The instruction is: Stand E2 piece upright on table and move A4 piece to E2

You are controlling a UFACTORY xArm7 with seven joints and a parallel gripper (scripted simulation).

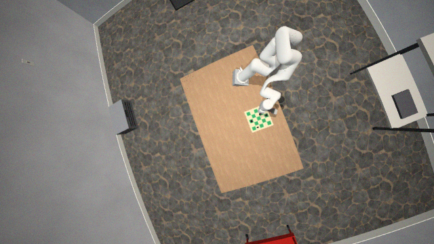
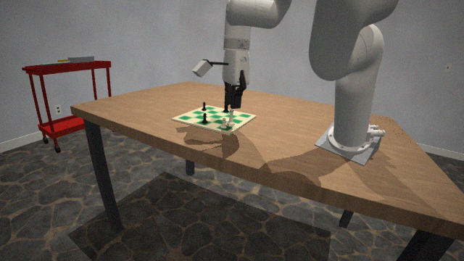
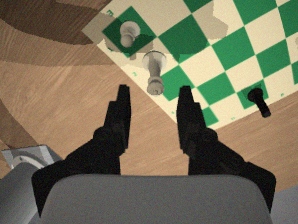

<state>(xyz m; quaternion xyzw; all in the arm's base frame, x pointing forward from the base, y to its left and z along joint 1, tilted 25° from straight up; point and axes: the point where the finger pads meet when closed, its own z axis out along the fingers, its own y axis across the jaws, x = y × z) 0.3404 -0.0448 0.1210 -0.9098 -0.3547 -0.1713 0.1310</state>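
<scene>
My gripper is now 5 cm above the white piece. From my hand the other things lie so: black piece (12 cm to the right, 7 cm ahead, 6 cm below); then white pawn (6 cm below, 4 cm to the left, 1 cm ahead); then cream chessboard (8 cm below, 7 cm ahead, 5 cm to the right).
</scene>
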